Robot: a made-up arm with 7 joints.
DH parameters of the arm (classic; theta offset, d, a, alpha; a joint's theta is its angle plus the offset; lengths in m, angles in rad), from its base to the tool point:
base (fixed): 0 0 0 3.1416
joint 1: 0 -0.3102 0 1.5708
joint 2: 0 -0.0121 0 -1.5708
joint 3: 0 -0.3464 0 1.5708
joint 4: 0 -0.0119 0 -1.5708
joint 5: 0 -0.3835 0 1.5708
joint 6: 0 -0.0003 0 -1.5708
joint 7: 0 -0.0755 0 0
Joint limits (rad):
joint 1: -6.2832..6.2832
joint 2: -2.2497..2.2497
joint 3: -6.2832..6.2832
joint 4: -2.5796..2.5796
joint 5: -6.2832..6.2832
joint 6: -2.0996..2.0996
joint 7: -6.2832..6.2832
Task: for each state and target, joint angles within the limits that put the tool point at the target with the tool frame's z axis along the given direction. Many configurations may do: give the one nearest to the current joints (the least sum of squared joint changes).
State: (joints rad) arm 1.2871 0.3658 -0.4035 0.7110 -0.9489 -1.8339 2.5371
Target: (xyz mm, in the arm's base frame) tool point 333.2 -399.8 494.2 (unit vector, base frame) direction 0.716 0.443 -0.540
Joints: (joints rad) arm 0.8806 0.5616 -0.2373 1.4220 -0.9867 -2.0996 2.5371
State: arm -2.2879 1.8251 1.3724 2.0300 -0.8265 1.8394 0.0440
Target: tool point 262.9 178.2 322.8 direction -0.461 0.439 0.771
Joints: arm -1.9489 1.7524 1.8427 2.2760 -1.2392 1.2689 0.0440
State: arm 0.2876 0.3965 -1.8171 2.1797 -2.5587 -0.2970 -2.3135
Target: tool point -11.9 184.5 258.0 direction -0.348 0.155 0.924
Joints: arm 0.2441 -0.0931 -2.0295 2.5625 -2.8169 -0.7991 -2.3135
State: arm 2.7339 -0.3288 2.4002 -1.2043 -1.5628 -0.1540 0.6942
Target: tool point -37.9 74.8 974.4 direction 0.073 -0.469 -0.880
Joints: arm 3.2907 -0.5801 3.2365 -1.2177 -0.7829 0.5928 0.6942
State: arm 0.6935 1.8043 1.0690 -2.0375 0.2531 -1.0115 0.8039
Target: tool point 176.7 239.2 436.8 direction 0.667 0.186 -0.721
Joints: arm 0.0481 2.1244 1.0450 -2.1251 -0.3913 -1.1063 0.8039
